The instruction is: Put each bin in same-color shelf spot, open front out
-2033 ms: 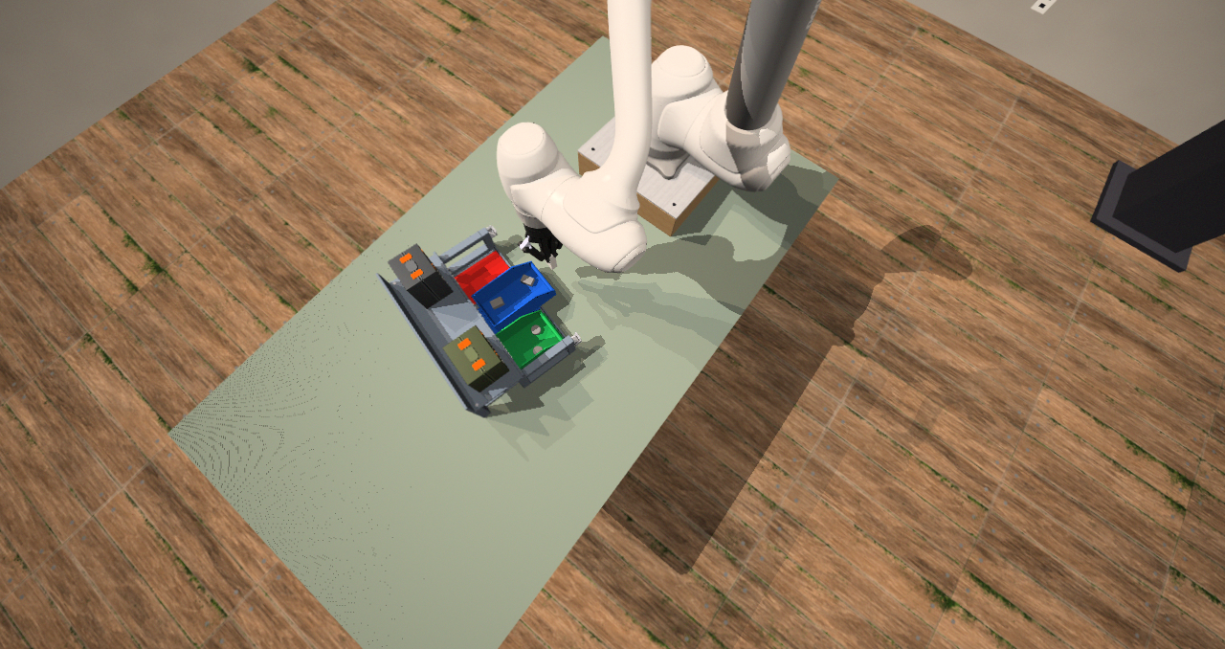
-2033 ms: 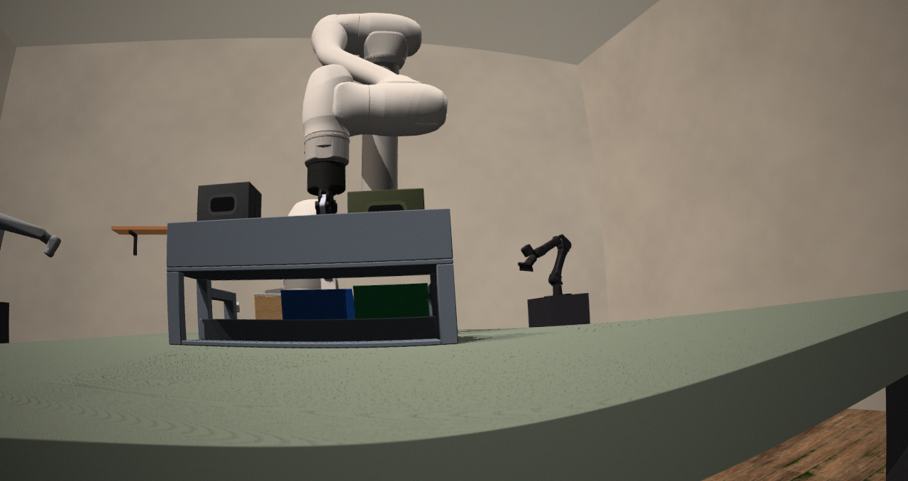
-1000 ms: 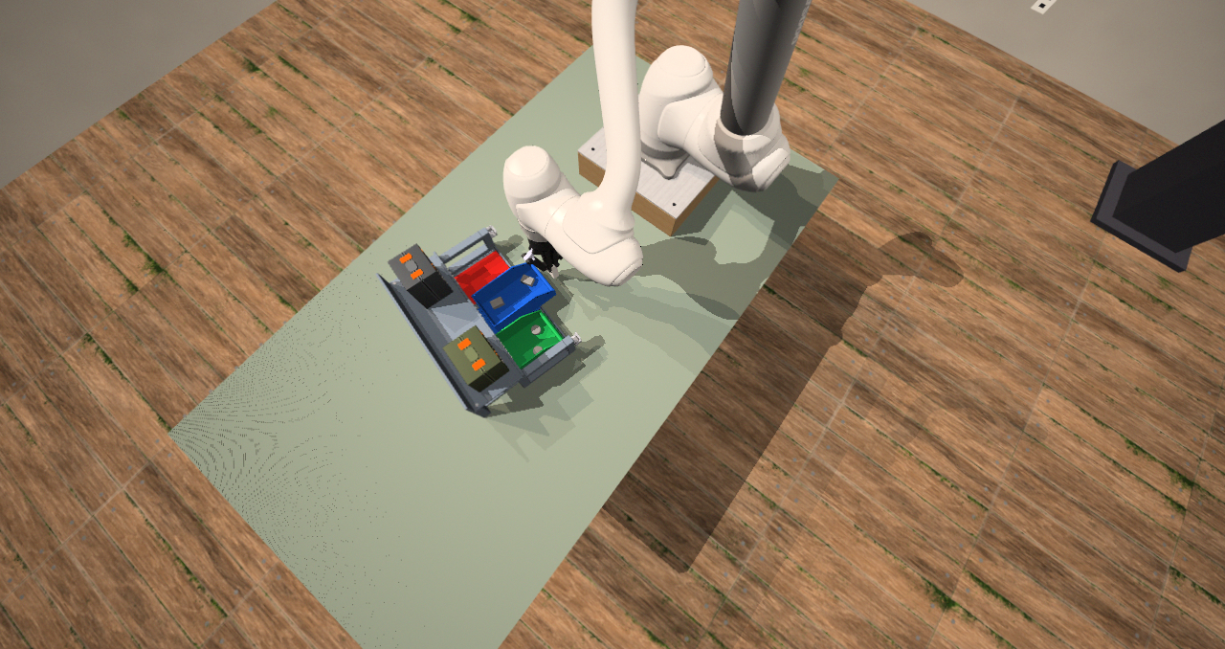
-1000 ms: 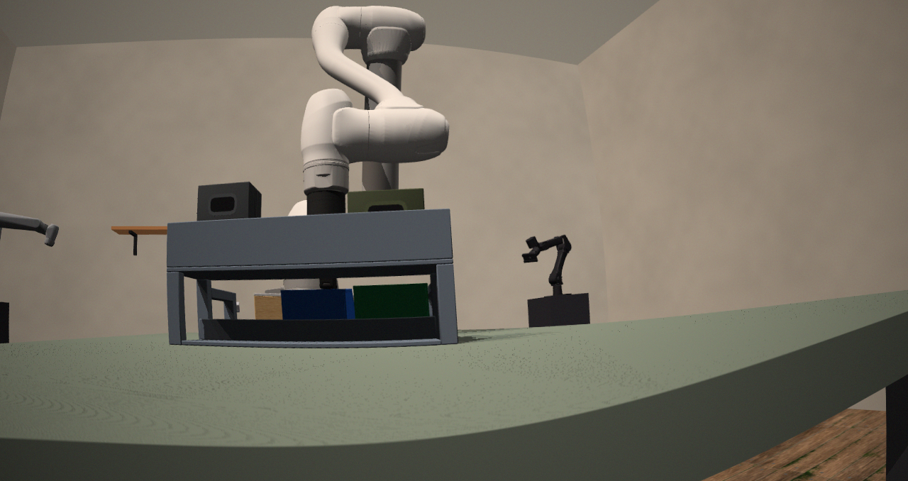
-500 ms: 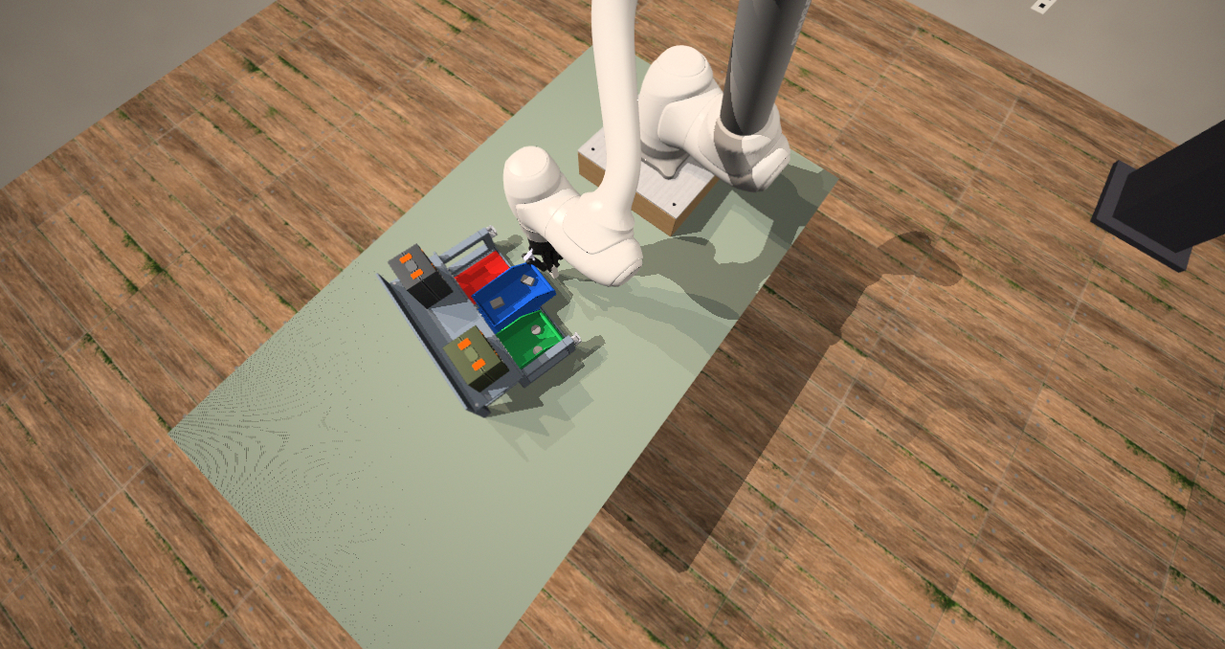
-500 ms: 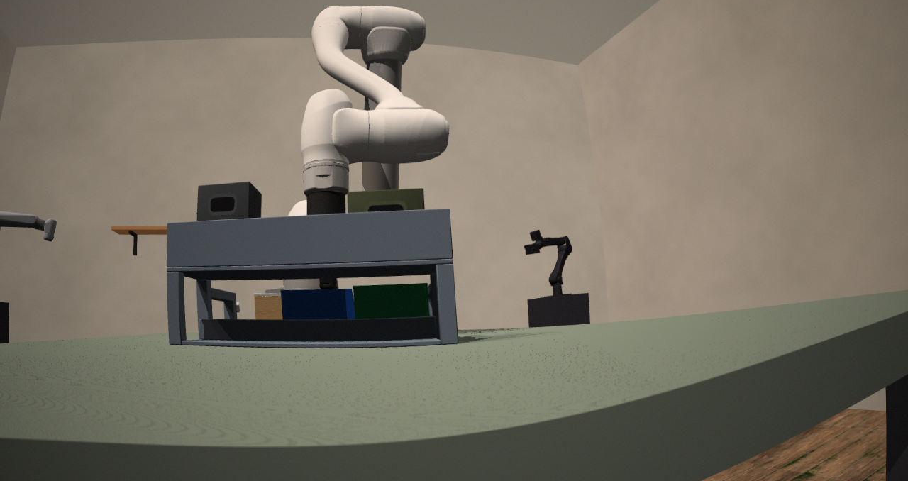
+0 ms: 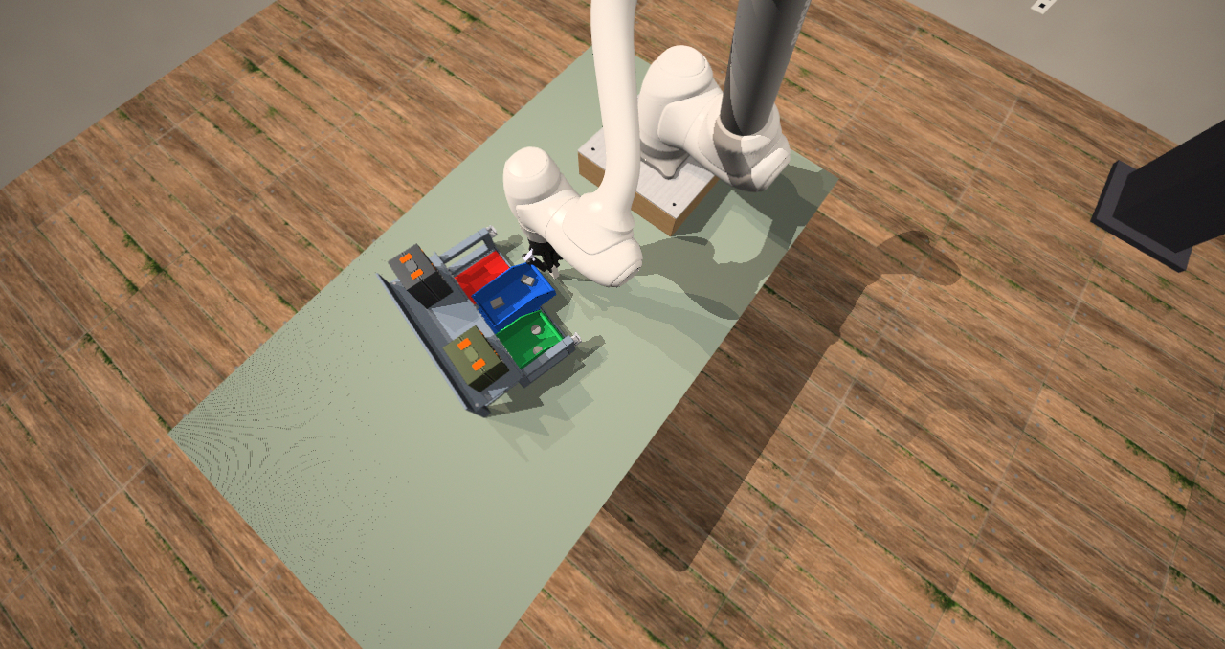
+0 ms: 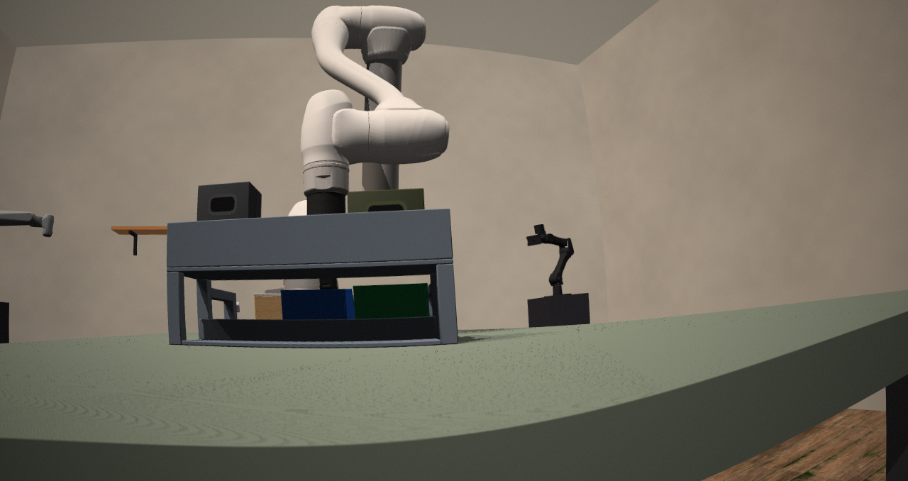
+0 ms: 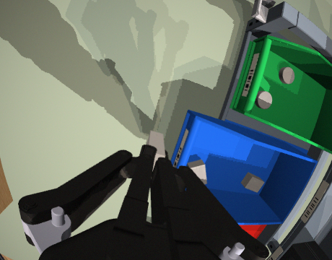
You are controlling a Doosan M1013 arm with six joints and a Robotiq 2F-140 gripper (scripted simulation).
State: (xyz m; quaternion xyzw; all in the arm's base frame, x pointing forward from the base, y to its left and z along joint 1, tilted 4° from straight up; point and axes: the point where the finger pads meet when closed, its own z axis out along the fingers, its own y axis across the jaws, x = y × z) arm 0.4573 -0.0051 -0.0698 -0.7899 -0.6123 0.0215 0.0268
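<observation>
Now: hand 110 mm short of the blue bin and 30 mm to the left of it. Also, from my hand: black box: 230 mm ahead, 180 mm to the right, 110 mm above; olive box: 290 mm ahead, 100 mm above, 50 mm to the left; green bin: 200 mm ahead, 70 mm to the left, 10 mm below.
</observation>
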